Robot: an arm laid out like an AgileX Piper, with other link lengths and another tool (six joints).
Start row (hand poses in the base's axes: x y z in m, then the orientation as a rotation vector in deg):
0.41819, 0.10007, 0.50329, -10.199, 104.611, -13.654
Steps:
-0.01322, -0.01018, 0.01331, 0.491, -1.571, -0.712
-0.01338, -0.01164, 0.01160, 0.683, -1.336, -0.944
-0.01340, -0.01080, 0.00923, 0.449, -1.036, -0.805
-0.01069, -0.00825, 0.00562, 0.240, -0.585, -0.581
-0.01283, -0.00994, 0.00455, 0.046, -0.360, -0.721
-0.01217, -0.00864, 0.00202, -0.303, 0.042, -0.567
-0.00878, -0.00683, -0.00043, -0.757, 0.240, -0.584
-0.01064, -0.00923, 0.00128, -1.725, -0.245, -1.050
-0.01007, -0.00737, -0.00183, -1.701, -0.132, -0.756
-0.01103, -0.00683, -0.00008, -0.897, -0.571, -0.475
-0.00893, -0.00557, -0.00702, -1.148, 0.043, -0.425
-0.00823, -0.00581, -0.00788, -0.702, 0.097, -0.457
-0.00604, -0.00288, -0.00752, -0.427, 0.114, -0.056
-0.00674, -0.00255, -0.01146, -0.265, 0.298, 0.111
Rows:
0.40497, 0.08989, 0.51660, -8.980, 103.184, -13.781
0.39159, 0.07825, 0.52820, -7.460, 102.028, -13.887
0.37819, 0.06745, 0.53743, -6.280, 101.124, -14.091
0.36750, 0.05920, 0.54305, -5.515, 100.621, -14.309
0.35467, 0.04926, 0.54760, -4.800, 100.329, -14.796
0.34250, 0.04062, 0.54962, -4.530, 100.381, -15.475
0.33372, 0.03379, 0.54919, -4.602, 100.571, -16.567
0.32308, 0.02456, 0.55047, -4.888, 100.177, -18.846
0.31301, 0.01719, 0.54864, -5.432, 99.850, -20.887
0.30198, 0.01036, 0.54856, -5.553, 99.182, -22.012
0.29305, 0.00479, 0.54154, -6.026, 99.062, -23.322
0.28482, -0.00102, 0.53366, -6.161, 99.076, -24.269
0.27878, -0.00390, 0.52614, -6.447, 99.111, -24.682
0.27204, -0.00645, 0.51468, -6.803, 99.337, -24.834

